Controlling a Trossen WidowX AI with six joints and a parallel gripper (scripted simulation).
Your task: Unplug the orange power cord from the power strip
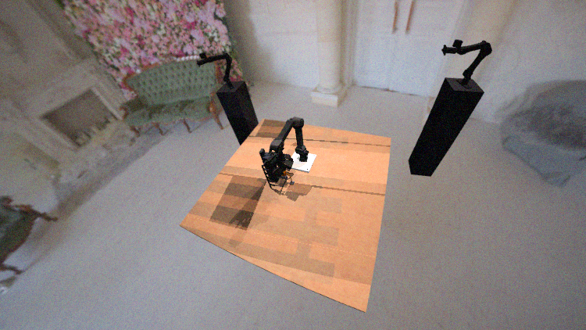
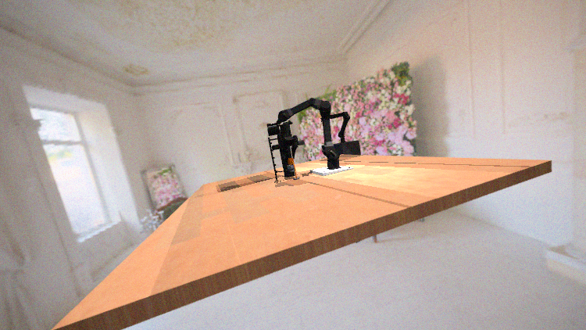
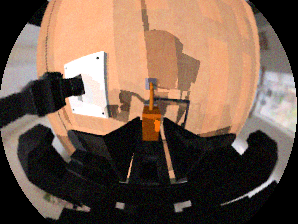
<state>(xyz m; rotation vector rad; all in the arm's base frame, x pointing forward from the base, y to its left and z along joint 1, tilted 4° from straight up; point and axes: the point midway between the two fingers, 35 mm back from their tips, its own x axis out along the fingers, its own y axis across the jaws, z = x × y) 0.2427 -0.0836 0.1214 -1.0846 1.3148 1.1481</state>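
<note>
Right now my gripper tip is 30 mm to the left of the orange plug.
</note>
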